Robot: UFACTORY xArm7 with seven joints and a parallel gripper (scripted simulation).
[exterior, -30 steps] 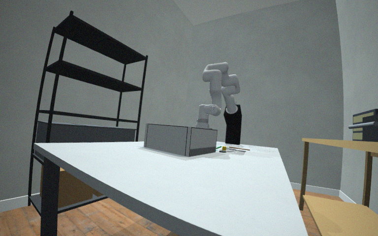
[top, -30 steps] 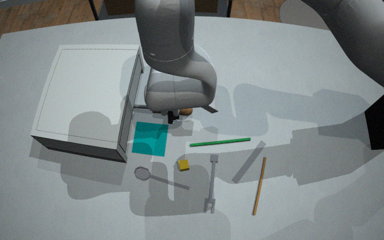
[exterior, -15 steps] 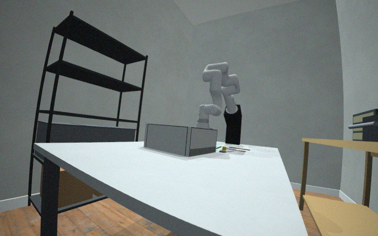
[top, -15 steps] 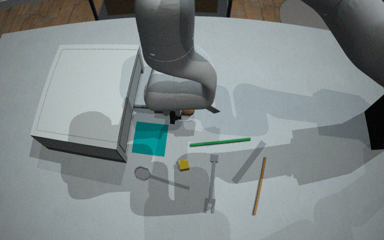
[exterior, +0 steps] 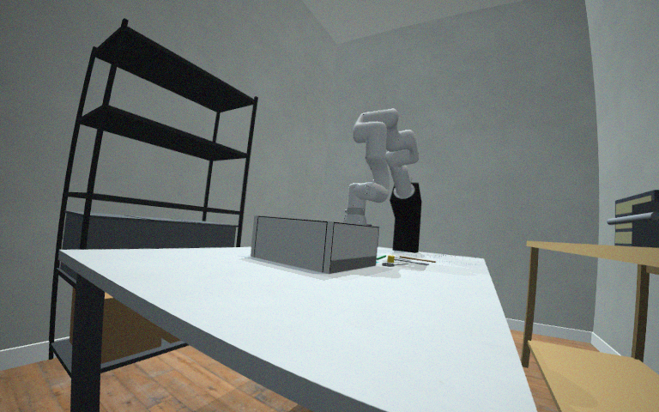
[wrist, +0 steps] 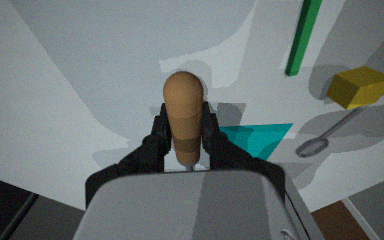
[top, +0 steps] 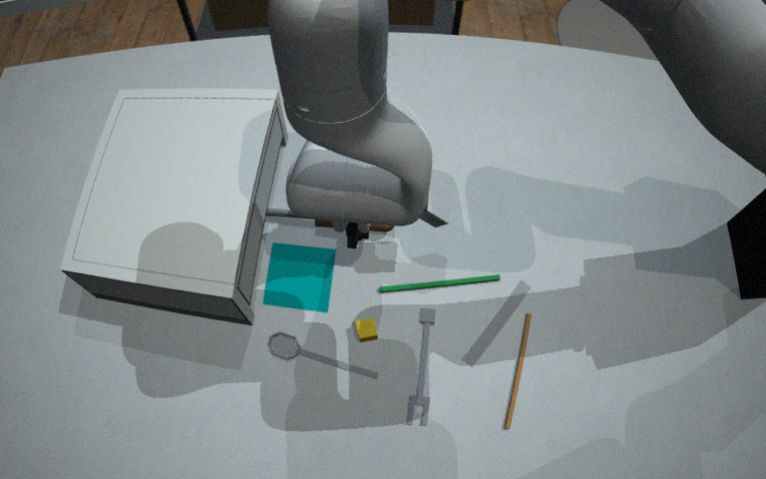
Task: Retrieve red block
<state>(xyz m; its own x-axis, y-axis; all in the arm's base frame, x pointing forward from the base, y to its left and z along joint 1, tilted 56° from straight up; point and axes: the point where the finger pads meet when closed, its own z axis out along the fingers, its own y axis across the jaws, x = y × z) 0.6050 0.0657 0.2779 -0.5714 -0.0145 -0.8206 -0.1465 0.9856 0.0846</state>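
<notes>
Right now my hand is 24 cm past the grey flat bar, 7 cm to the right of it and 2 cm above it. The rest, counted from my hand: green stick 14 cm behind, 4 cm to the left, 2 cm below; teal square 5 cm ahead, 11 cm to the left, 2 cm below; yellow cube 7 cm behind, 15 cm to the left, 1 cm below.
</notes>
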